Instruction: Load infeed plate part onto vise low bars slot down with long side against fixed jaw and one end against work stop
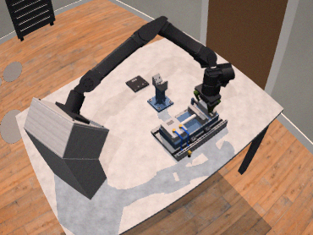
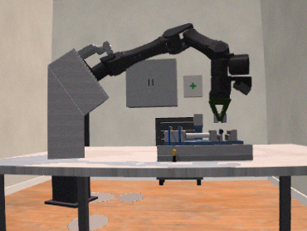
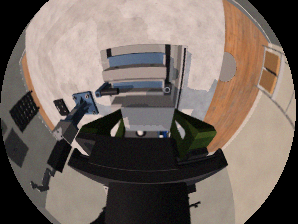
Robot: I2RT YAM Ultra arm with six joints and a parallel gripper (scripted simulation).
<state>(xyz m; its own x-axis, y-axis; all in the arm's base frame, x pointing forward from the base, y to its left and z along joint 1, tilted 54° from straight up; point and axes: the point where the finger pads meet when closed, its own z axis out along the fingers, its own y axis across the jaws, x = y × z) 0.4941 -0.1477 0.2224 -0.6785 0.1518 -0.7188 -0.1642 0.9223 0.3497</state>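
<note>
The grey part is right at my hand. Also, from my hand: fixed jaw (60 mm below, 40 mm ahead, 30 mm to the left); then moving jaw (60 mm below, 30 mm behind, 20 mm to the left); then air cylinder rod (80 mm behind, 60 mm below).
</note>
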